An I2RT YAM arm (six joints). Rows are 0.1 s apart.
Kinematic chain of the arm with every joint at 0, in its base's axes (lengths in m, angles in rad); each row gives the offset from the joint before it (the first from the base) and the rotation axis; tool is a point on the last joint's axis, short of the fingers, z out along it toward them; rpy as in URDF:
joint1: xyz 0 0 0.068 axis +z
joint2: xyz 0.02 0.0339 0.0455 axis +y
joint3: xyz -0.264 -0.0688 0 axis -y
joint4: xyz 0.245 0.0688 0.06 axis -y
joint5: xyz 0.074 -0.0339 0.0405 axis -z
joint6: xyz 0.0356 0 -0.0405 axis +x
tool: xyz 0 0 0 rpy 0 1.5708 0
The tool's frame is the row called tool.
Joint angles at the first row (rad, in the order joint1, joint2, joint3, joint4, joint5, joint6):
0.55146 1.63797 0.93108 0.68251 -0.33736 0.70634
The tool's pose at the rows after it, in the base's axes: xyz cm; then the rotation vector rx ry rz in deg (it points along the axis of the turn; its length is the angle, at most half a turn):
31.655 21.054 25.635 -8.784 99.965 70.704
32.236 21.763 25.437 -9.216 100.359 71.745
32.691 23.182 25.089 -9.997 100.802 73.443
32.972 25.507 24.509 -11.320 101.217 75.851
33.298 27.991 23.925 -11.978 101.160 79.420
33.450 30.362 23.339 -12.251 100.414 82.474
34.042 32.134 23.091 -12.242 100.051 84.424
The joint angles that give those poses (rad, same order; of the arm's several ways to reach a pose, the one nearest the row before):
0.55529 1.67949 0.96064 0.68715 -0.34457 0.71401
0.56200 1.71460 0.99326 0.68722 -0.35511 0.72228
0.58555 1.76283 1.03573 0.69236 -0.35965 0.73547
0.62852 1.82974 1.09312 0.70432 -0.35781 0.75244
0.67015 1.90541 1.16079 0.72884 -0.36051 0.78942
0.70985 1.97703 1.22450 0.76214 -0.35224 0.82262
0.73050 2.03898 1.29935 0.76412 -0.34998 0.84547

